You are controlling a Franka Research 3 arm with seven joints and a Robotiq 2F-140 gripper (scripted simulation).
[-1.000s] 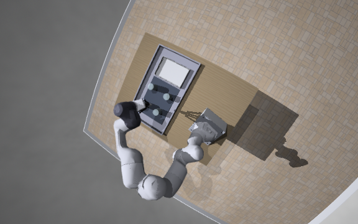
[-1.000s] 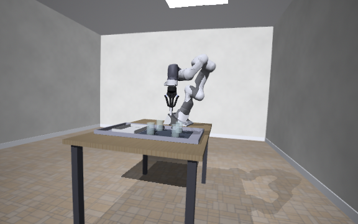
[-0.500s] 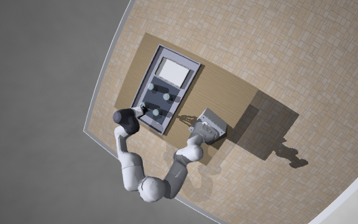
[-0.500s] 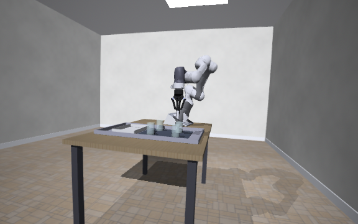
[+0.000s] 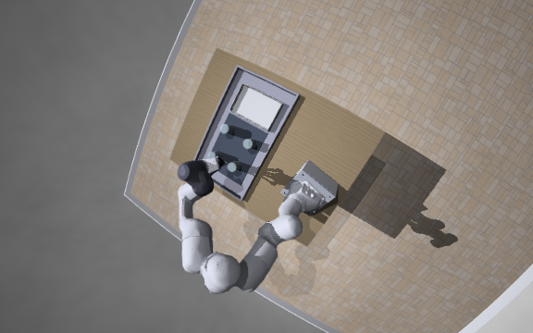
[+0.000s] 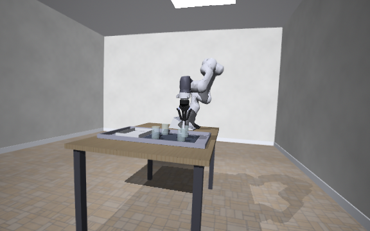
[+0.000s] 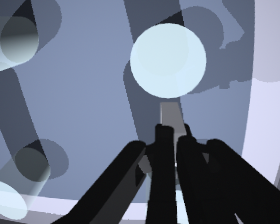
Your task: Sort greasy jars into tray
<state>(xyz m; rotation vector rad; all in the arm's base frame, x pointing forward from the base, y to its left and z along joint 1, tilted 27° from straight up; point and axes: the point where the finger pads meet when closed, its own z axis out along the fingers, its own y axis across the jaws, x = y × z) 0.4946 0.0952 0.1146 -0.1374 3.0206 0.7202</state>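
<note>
My hand is 11 cm above the dark drying mat, 9 cm to the left of it and 2 cm short of it. The rest, counted from my hand: white tray 41 cm to the right, 10 cm below, 5 cm ahead.
</note>
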